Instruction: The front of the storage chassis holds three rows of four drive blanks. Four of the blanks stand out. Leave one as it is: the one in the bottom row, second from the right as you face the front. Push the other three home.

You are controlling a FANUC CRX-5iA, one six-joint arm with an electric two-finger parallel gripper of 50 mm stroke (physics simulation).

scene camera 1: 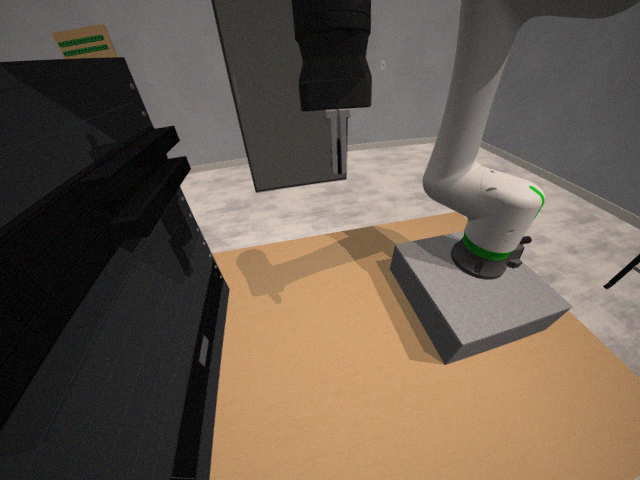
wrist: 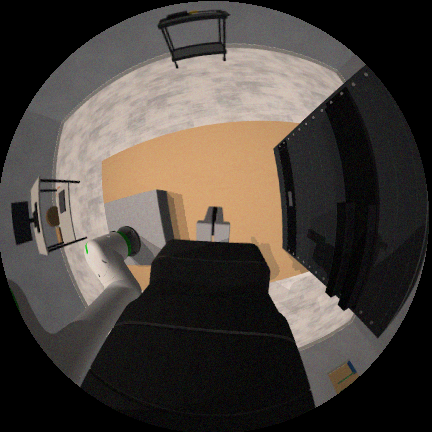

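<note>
The black storage chassis stands at the left in the scene view and at the right in the wrist view. Two long dark blocks stand out from its front: an upper one and one just below it. Their ends also show in the wrist view. The separate blanks, their rows and the exact number standing out are too dark to tell. My gripper is shut and empty. It points down, high above the table, in front of the chassis and apart from it.
The wooden table carries the grey base block, with the arm's foot on it. A tall grey cabinet stands behind. A dark cart and a desk with a monitor stand off the table.
</note>
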